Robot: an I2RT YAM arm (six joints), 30 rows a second.
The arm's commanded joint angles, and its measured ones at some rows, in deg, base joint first. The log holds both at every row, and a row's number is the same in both.
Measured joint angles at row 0:
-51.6 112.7 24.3 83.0 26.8 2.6
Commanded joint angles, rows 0 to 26:
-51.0 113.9 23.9 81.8 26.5 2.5
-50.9 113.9 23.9 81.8 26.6 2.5
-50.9 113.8 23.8 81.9 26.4 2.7
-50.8 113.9 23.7 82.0 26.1 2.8
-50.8 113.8 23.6 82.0 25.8 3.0
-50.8 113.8 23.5 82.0 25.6 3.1
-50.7 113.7 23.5 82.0 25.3 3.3
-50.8 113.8 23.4 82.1 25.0 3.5
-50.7 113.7 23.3 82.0 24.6 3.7
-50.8 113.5 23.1 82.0 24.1 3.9
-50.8 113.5 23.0 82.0 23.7 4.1
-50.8 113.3 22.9 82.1 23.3 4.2
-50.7 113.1 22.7 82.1 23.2 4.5
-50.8 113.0 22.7 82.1 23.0 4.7
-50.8 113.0 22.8 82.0 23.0 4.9
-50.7 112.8 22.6 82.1 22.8 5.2
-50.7 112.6 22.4 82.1 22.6 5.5
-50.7 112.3 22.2 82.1 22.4 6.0
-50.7 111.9 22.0 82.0 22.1 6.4
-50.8 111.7 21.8 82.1 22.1 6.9
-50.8 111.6 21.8 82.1 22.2 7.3
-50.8 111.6 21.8 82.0 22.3 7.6
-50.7 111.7 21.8 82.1 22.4 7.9
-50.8 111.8 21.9 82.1 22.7 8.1
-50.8 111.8 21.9 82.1 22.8 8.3
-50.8 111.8 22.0 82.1 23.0 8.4
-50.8 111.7 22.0 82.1 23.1 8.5
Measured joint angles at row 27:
-52.0 112.6 23.3 83.7 25.9 6.0
